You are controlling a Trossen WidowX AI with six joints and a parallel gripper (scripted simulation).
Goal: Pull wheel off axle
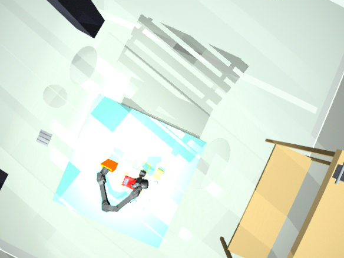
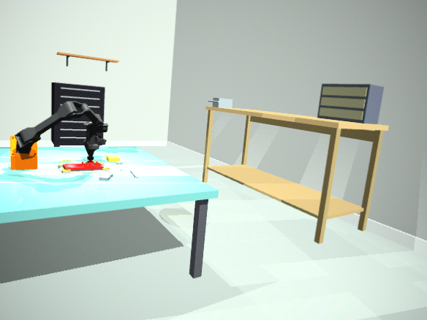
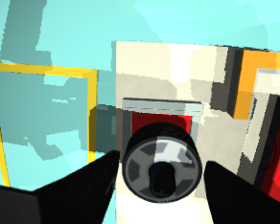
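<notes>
Right now the wheel is right at my gripper tip.
</notes>
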